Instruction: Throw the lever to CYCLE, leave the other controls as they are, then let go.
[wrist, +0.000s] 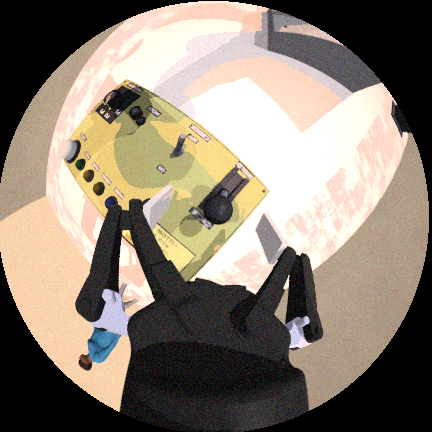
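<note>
The lever (218, 208) has a black ball knob and stands in a dark slot on the yellow-green control panel (100, 131). Its knob is near the slot's lower-left end, beside a small plate (201, 217) whose lettering is too blurred to read. Another label (245, 170) sits at the slot's far end. My gripper (216, 208) is open and empty, with its two pale finger pads wide apart, one on each side of the knob and clear of it. The knob hides part of the slot.
A metal toggle switch (180, 145) stands mid-panel. Two small black knobs (136, 112) and a dark rotary selector (113, 97) are at the far left. A white button (72, 150) and several coloured buttons (98, 188) line the left edge. A blue-clothed figure (102, 345) shows at lower left.
</note>
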